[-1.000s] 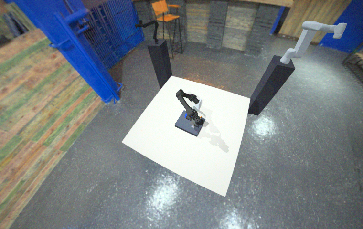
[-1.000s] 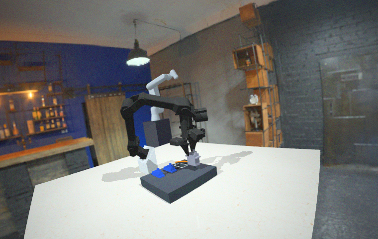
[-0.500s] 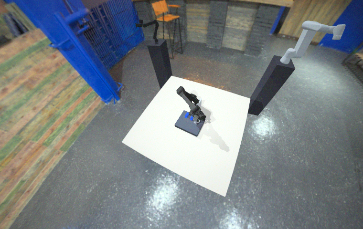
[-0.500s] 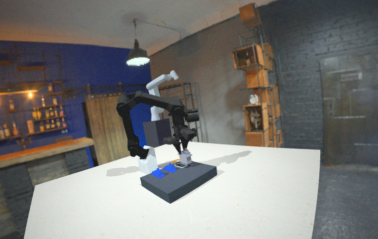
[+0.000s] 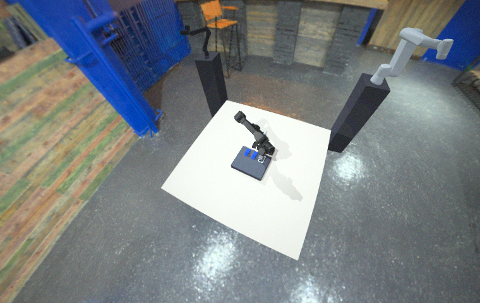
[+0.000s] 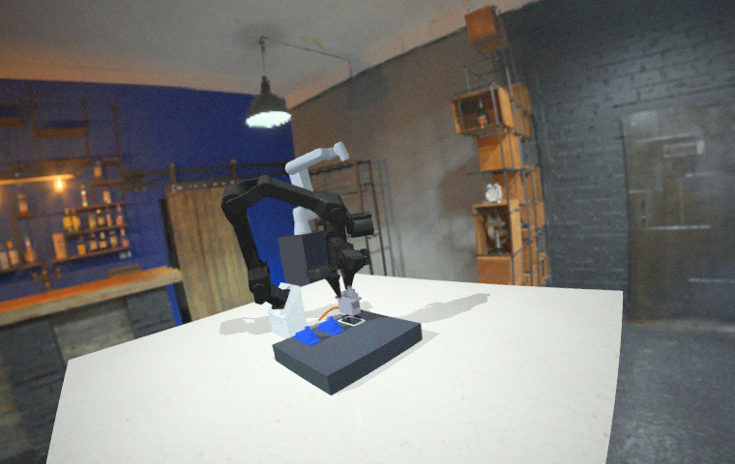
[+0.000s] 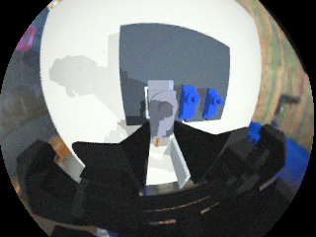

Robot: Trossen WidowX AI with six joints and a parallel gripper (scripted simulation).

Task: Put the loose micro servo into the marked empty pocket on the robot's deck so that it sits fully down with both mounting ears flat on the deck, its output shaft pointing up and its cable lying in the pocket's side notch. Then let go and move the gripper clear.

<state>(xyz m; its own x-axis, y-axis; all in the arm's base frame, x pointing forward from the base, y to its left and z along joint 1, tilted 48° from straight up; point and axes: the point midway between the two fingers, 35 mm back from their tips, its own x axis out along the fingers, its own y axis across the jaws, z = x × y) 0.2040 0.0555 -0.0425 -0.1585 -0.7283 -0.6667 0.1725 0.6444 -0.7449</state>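
The dark deck lies 110 mm ahead of my gripper tip, 100 mm to the right of it and 100 mm below it.
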